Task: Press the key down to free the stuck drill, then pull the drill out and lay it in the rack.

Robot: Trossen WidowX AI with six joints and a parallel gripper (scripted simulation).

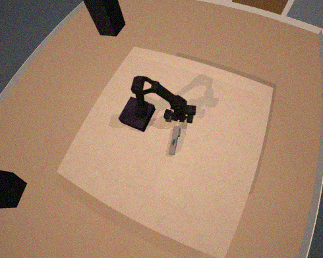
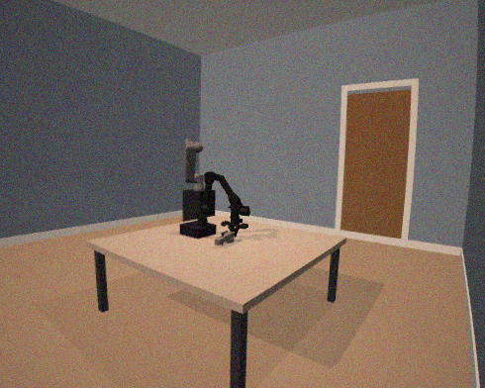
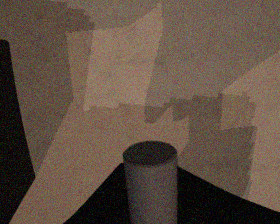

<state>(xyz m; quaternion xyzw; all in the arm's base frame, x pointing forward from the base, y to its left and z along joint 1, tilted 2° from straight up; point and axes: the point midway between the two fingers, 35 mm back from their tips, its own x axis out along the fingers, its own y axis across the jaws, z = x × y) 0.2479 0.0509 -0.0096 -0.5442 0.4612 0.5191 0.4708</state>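
The drill is 10 mm ahead of my gripper tip, 40 mm to the right of it and 30 mm above it. From my gripper tip the other things lie so: dark block 80 mm behind, 10 mm to the left.
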